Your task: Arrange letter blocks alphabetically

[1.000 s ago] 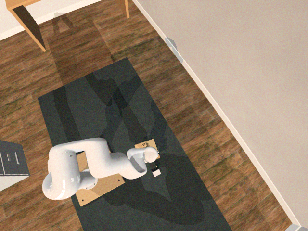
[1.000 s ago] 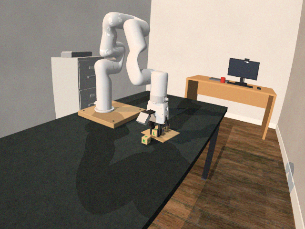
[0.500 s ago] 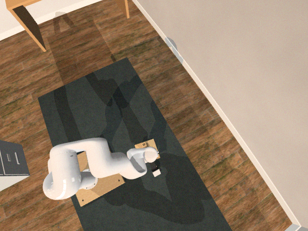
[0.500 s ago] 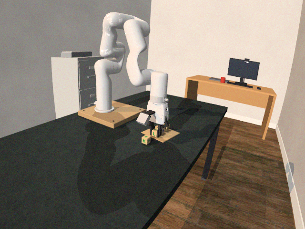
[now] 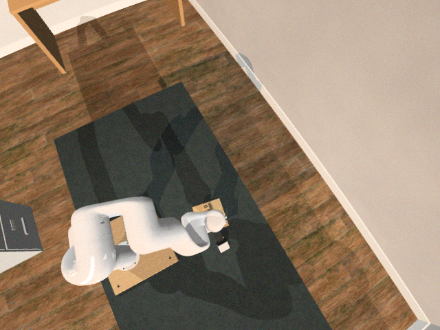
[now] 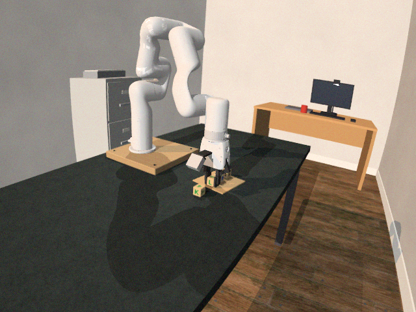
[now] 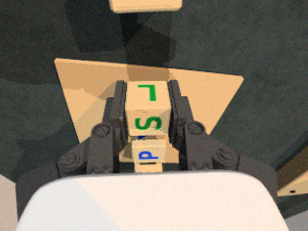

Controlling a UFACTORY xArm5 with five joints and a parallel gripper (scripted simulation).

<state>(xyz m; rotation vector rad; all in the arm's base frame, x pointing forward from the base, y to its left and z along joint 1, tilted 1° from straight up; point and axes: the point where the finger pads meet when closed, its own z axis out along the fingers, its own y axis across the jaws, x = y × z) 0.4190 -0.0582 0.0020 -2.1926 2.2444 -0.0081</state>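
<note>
My hand is 10 mm above the green-lettered block. From my hand the other things lie so: tan mat (50 mm to the left, 20 mm below).
</note>
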